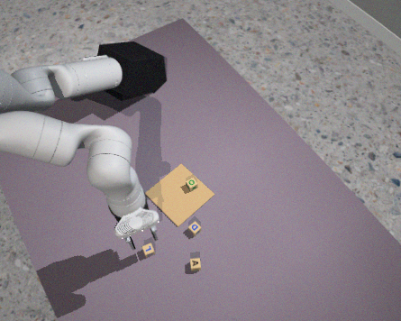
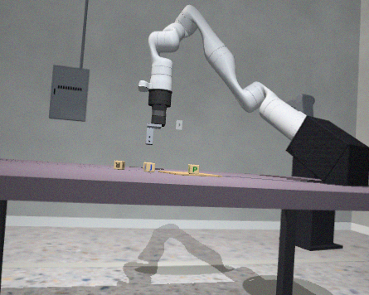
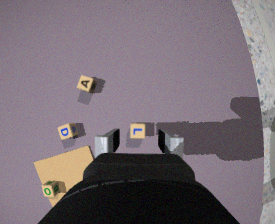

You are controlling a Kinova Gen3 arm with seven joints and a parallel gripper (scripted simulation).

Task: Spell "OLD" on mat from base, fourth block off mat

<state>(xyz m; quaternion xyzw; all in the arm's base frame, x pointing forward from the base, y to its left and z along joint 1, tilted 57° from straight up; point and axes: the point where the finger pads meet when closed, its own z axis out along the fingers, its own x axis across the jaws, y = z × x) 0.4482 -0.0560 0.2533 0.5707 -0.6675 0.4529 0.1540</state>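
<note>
Now: the L block 9 cm below my hand. Also, from my hand: O block (21 cm to the left, 9 cm below, 6 cm behind); D block (13 cm to the left, 9 cm below, 4 cm ahead); tan mat (17 cm to the left, 10 cm below, 7 cm behind).
</note>
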